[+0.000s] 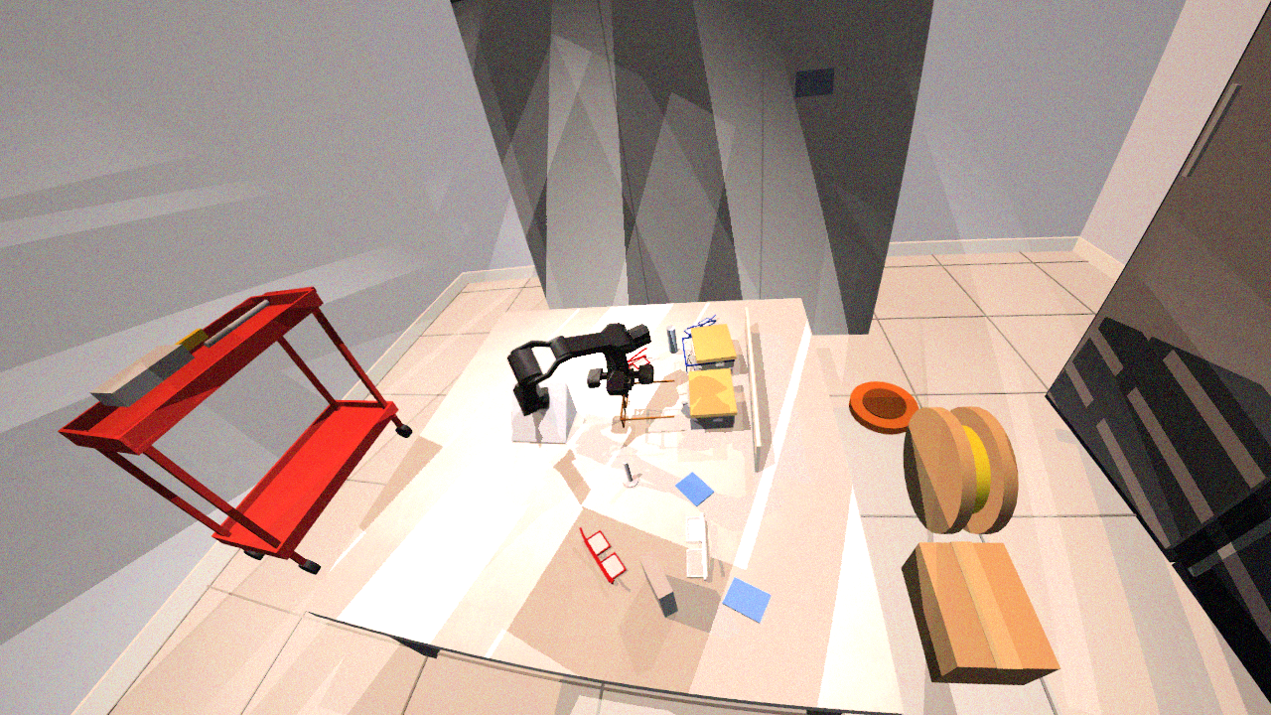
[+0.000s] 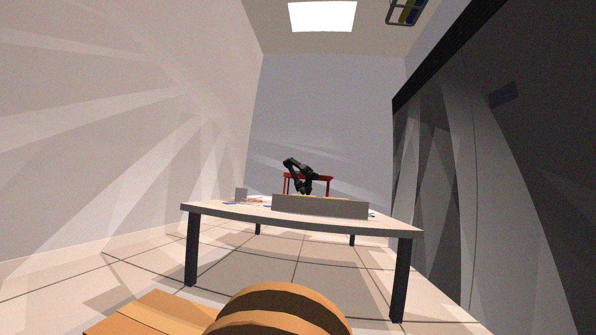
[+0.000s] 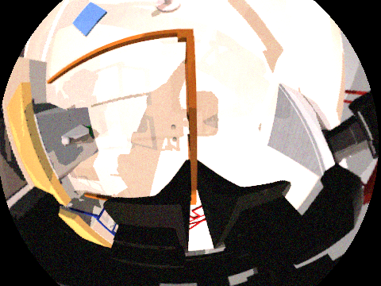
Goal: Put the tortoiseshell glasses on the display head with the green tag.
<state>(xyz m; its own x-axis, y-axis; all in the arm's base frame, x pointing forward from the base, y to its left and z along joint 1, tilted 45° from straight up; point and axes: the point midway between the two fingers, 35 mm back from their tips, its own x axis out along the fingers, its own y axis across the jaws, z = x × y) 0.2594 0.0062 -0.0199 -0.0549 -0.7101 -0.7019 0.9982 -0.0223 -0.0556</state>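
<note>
The grey display head lies 22 cm ahead of my gripper tip, 3 cm to the right of it and 1 cm below it. Round my gripper tip: thin upright board: 37 cm ahead, 8 cm to the left, 2 cm below; then small post: 24 cm to the right, 5 cm below, 3 cm ahead; then grey block: 52 cm to the right, 12 cm ahead, 1 cm below.
</note>
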